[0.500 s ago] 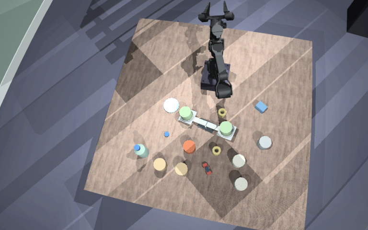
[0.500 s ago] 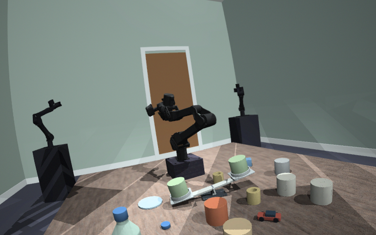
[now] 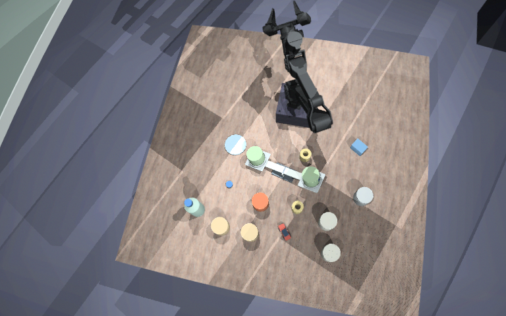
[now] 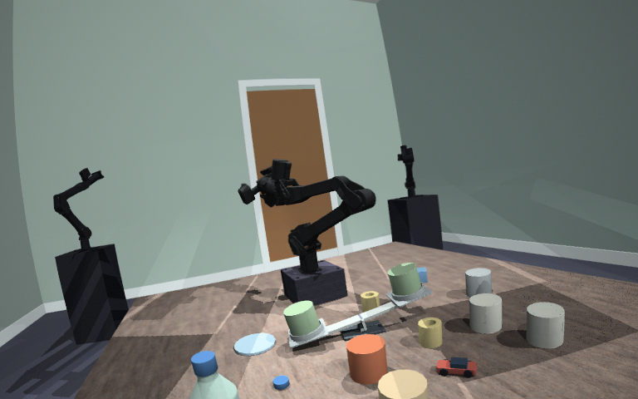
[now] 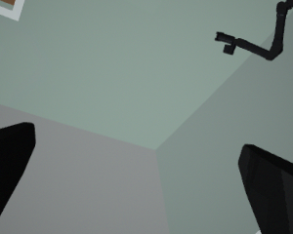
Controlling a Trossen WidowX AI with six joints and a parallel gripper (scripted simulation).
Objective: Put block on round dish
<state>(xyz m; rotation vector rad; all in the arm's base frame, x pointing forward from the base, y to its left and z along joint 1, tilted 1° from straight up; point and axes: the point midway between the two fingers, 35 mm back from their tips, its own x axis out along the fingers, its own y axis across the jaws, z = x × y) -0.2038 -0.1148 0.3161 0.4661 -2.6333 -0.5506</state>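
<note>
Now: the grey block 530 mm ahead of my gripper tip, 380 mm below it and 30 mm to the left of it. From my gripper tip the other things lie so: pale blue round dish (480 mm ahead, 420 mm below, 90 mm to the right); blue cube (460 mm to the left, 400 mm below, 340 mm ahead); blue disc (670 mm ahead, 410 mm below, 60 mm to the right).
</note>
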